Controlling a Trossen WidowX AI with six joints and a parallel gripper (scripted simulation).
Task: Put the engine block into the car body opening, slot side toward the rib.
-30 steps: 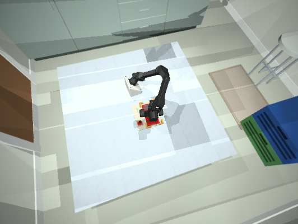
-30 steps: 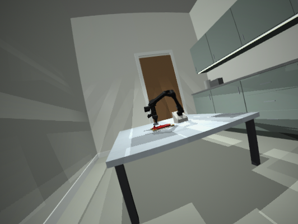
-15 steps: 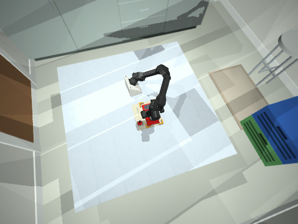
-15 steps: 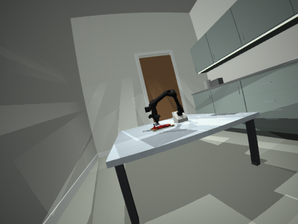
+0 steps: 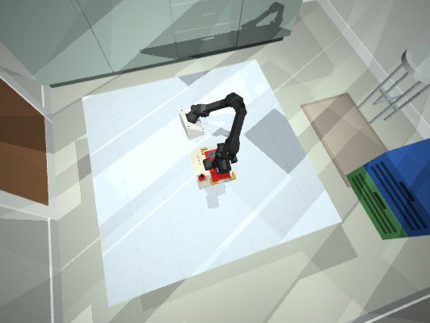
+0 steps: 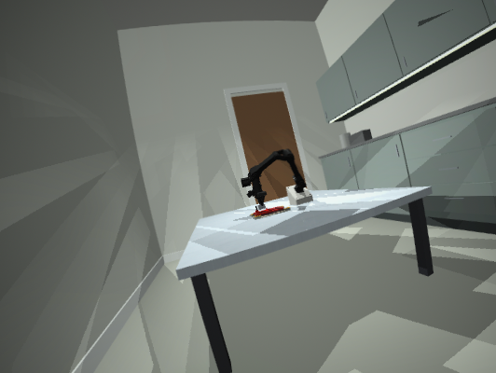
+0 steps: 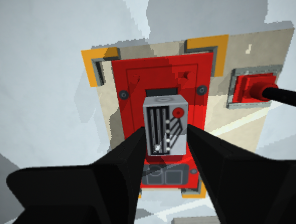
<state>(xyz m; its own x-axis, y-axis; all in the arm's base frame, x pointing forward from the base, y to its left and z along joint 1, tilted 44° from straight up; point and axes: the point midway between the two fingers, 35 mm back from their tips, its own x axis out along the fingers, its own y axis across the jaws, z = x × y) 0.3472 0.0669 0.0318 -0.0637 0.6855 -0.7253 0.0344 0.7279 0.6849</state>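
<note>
Now: the engine block 10 mm below my gripper tip.
</note>
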